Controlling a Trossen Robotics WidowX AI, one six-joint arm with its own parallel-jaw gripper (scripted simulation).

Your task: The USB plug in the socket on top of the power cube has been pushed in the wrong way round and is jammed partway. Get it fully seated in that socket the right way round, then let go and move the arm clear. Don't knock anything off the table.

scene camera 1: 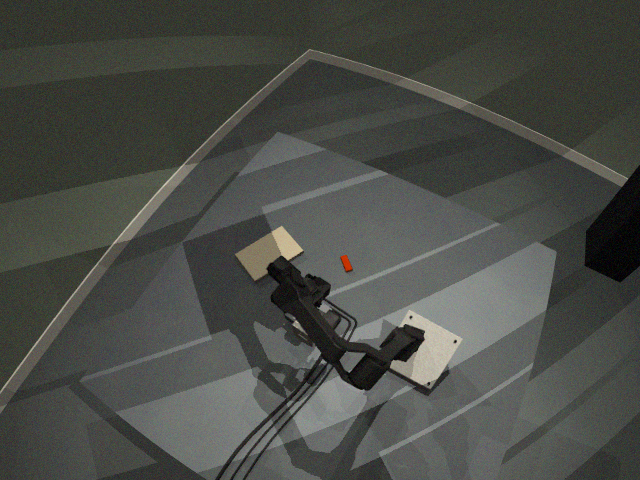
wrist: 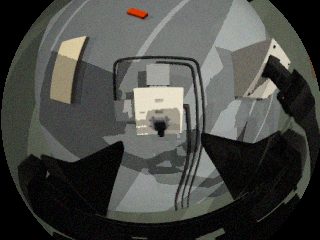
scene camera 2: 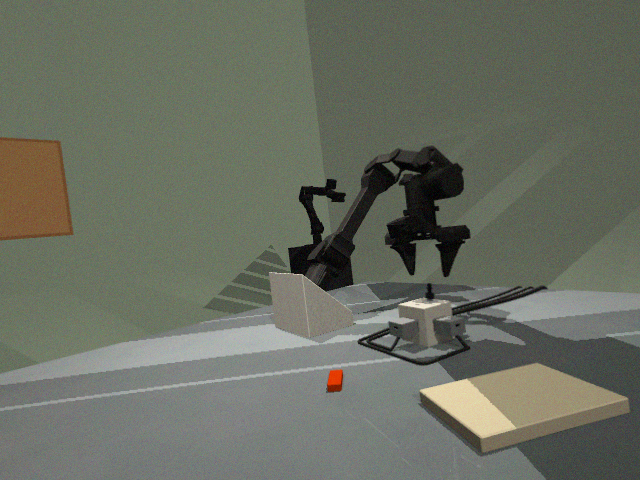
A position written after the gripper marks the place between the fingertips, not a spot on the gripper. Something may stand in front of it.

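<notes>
So the flat beige slab (scene camera 2: 500,409) is there in scene camera 1 (scene camera 1: 255,258) too, and in the wrist view (wrist: 63,87). There's a white power cube (scene camera 2: 424,312) as well, and you'd get it in the wrist view (wrist: 149,102) too. The gripper (scene camera 2: 428,275) is open and holding nothing, and it's also there in the wrist view (wrist: 162,141).
</notes>
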